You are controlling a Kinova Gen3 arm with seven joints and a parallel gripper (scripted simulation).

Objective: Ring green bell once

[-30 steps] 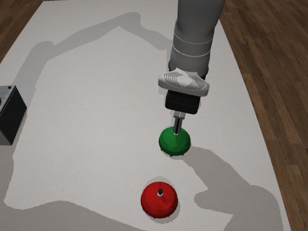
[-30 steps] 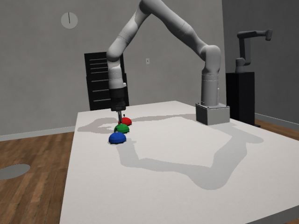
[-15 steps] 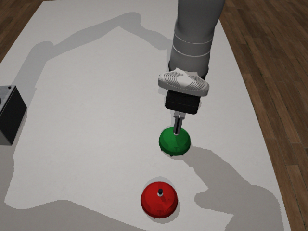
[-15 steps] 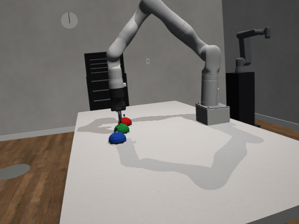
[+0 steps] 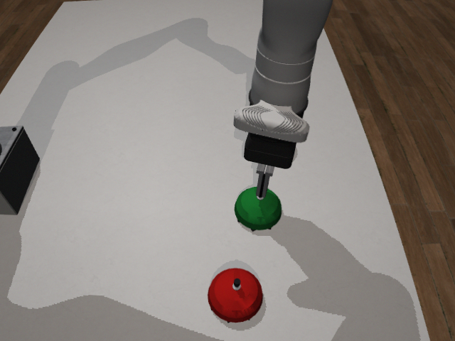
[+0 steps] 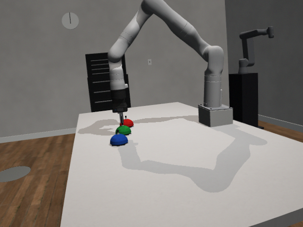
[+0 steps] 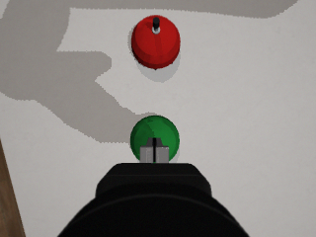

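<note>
The green bell is 40 mm below my hand. Round my hand: blue bell 160 mm to the left, 50 mm ahead, 40 mm below; then red bell 160 mm to the right, 60 mm behind, 40 mm below.
</note>
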